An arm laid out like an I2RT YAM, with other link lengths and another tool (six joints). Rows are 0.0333 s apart.
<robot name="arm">
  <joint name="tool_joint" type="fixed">
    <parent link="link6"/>
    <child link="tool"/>
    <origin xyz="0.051 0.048 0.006" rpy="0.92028 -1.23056 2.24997"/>
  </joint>
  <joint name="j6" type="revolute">
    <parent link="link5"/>
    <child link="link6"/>
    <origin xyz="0.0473 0 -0.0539" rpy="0 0 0"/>
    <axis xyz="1 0 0"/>
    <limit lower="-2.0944" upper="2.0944"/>
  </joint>
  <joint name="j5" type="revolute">
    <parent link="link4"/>
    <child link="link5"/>
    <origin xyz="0.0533 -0.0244 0.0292" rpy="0 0 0"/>
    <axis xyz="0 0 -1"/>
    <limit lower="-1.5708" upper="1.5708"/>
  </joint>
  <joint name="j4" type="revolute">
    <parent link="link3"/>
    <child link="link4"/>
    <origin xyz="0.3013 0.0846 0.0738" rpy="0 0 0"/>
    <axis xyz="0 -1 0"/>
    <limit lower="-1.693" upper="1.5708"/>
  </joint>
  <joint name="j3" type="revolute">
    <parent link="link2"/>
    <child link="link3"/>
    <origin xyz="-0.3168 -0.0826 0" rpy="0 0 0"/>
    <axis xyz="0 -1 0"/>
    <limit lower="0" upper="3.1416"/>
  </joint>
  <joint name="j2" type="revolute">
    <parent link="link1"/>
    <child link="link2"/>
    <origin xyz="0.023 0.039 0.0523" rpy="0 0 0"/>
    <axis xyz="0 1 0"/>
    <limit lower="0" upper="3.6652"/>
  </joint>
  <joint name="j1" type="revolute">
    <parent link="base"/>
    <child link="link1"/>
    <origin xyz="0 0 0.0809" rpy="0 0 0"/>
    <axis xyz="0 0 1"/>
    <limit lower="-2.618" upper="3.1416"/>
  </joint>
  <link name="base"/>
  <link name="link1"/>
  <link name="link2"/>
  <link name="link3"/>
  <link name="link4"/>
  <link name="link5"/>
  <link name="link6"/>
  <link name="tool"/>
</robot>
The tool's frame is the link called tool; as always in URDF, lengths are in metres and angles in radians.
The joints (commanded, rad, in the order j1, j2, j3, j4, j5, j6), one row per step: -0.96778 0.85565 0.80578 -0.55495 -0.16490 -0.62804; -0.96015 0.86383 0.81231 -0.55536 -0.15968 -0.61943; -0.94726 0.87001 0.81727 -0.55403 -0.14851 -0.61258; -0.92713 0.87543 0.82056 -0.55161 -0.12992 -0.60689; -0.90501 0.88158 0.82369 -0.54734 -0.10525 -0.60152; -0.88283 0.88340 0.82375 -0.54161 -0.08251 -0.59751; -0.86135 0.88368 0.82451 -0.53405 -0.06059 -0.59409; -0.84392 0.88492 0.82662 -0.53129 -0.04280 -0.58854; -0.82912 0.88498 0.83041 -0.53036 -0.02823 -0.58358; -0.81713 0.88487 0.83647 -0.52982 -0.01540 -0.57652; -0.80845 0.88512 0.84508 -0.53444 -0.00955 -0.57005; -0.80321 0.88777 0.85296 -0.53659 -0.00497 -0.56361
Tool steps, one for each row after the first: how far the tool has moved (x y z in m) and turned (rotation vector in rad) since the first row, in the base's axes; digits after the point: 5 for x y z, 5 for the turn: 0.00205 -0.00061 0.00115 0.00512 -0.00133 -0.00150; 0.00435 -0.00057 0.00194 0.00542 -0.00012 -0.00165; 0.00718 0.00028 0.00204 0.00229 0.00498 -0.00002; 0.01020 0.00074 0.00192 -0.00409 0.01227 -0.00124; 0.01280 0.00209 0.00160 -0.01292 0.01751 -0.00009; 0.01531 0.00344 0.00208 -0.02502 0.01976 0.00125; 0.01734 0.00468 0.00268 -0.03103 0.02157 0.00079; 0.01894 0.00597 0.00409 -0.03700 0.02150 0.00064; 0.02036 0.00683 0.00656 -0.04256 0.01794 -0.00209; 0.02138 0.00800 0.00963 -0.04368 0.01379 -0.00194; 0.02250 0.00811 0.01219 -0.04382 0.00963 -0.00413
